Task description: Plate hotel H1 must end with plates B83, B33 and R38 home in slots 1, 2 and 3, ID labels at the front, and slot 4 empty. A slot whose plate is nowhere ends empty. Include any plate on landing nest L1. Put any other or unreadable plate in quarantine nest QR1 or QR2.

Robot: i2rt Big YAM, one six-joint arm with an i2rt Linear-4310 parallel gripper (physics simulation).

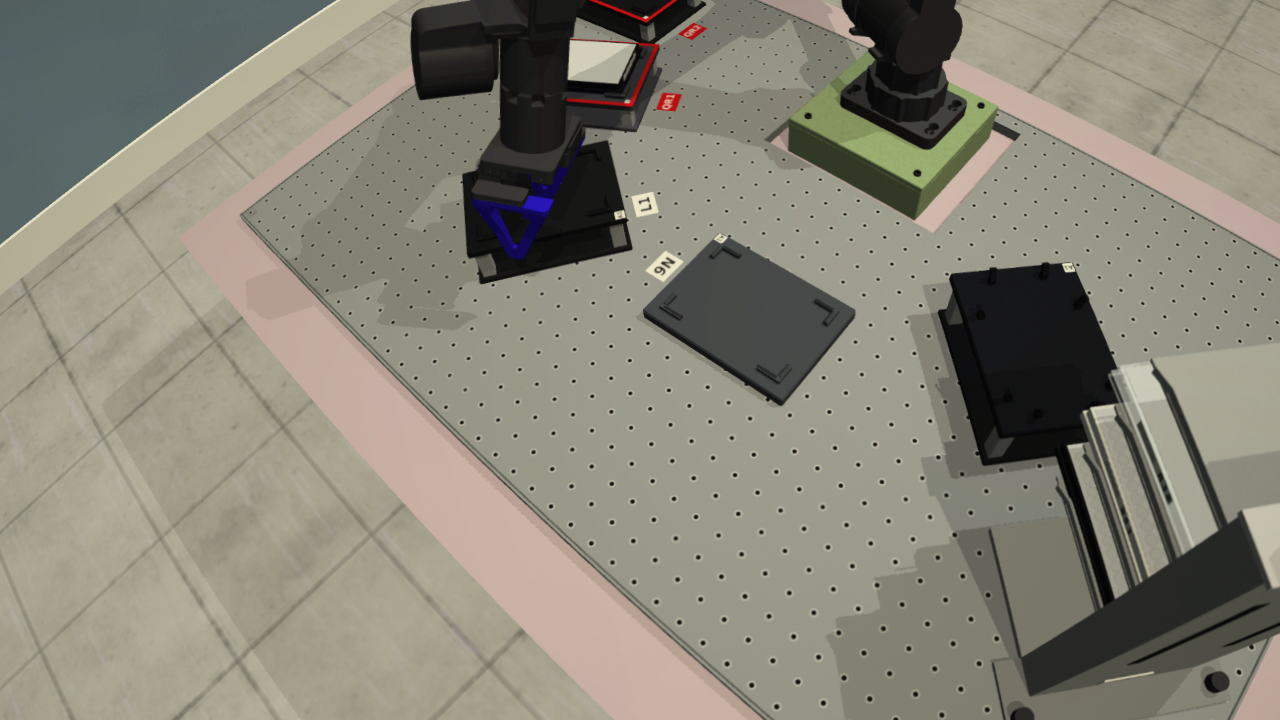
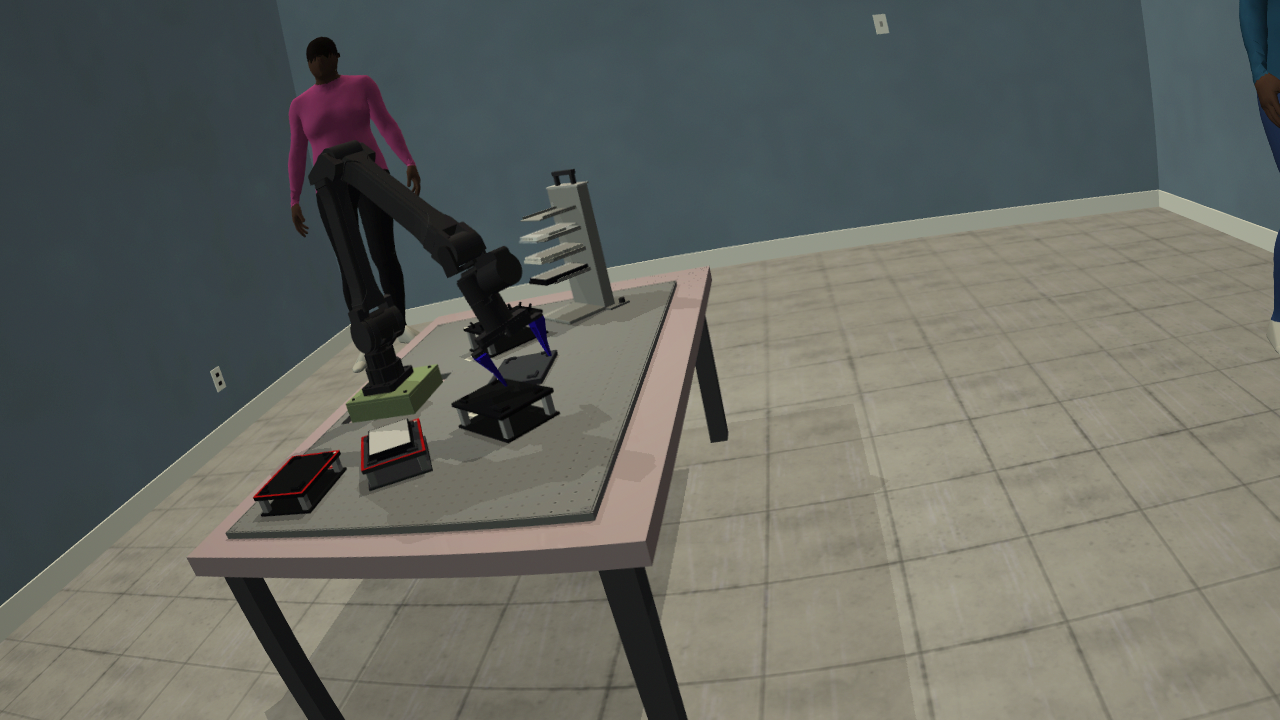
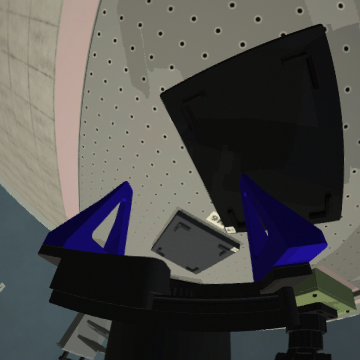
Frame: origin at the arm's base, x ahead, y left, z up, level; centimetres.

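Seen in the pictures: gripper, fingertip midpoint: (image 1: pixel 530 228) (image 2: pixel 528 370) (image 3: pixel 182 182); arm's base, origin of the base link: (image 1: pixel 902 108) (image 2: pixel 388 383) (image 3: pixel 304 311).
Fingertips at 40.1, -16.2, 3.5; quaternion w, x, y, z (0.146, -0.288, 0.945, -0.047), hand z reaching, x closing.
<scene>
Pixels of each thing's top centre, then the offset from my fingertips to it, as dx, dy, dz.
- black plate, middle of its top: (image 1: pixel 1143 515) (image 2: pixel 558 270) -7.7, +56.4, +4.7
- top shelf, middle of its top: (image 1: pixel 1264 434) (image 2: pixel 548 213) (image 3: pixel 98 346) -7.0, +57.2, +19.2
- Landing nest L1, middle of its top: (image 3: pixel 266 165) (image 1: pixel 538 189) (image 2: pixel 499 393) -4.7, -4.7, -1.6
- white-topped plate, middle of its top: (image 1: pixel 580 60) (image 2: pixel 388 436) -22.5, -17.6, -1.8
- QR1, middle of its top: (image 1: pixel 581 65) (image 2: pixel 390 440) -22.5, -17.6, -2.6
- QR2, middle of its top: (image 2: pixel 295 470) -40.0, -26.4, -2.6
- Grey nest N6, middle of its top: (image 1: pixel 748 306) (image 3: pixel 186 253) (image 2: pixel 521 365) -8.9, +19.5, -5.4
Hotel H1 (image 1: pixel 1145 608) (image 2: pixel 592 250) (image 3: pixel 82 335) holds a black plate (image 2: pixel 559 274) on its lowest shelf and light plates (image 2: pixel 554 254) (image 2: pixel 549 232) on the two shelves above. The top shelf (image 2: pixel 546 214) looks thin and bare. Their ID labels are unreadable. Landing nest L1 (image 1: pixel 601 183) (image 2: pixel 523 395) (image 3: pixel 270 125) shows no plate. A white-topped plate (image 1: pixel 601 62) (image 2: pixel 390 438) sits in QR1 (image 1: pixel 646 76) (image 2: pixel 395 471); QR2 (image 2: pixel 299 474) shows no plate. My gripper (image 1: pixel 541 201) (image 2: pixel 526 368) (image 3: pixel 182 182) is open and empty, above the L1 area.
Grey nest N6 (image 1: pixel 747 317) (image 2: pixel 537 368) (image 3: pixel 192 245) lies low between L1 and a raised black pegged stand (image 1: pixel 1033 349) beside the hotel. The green arm base (image 1: pixel 859 165) (image 2: pixel 393 404) (image 3: pixel 325 290) stands on the perforated board. A person in pink (image 2: pixel 335 116) stands behind the table.
</scene>
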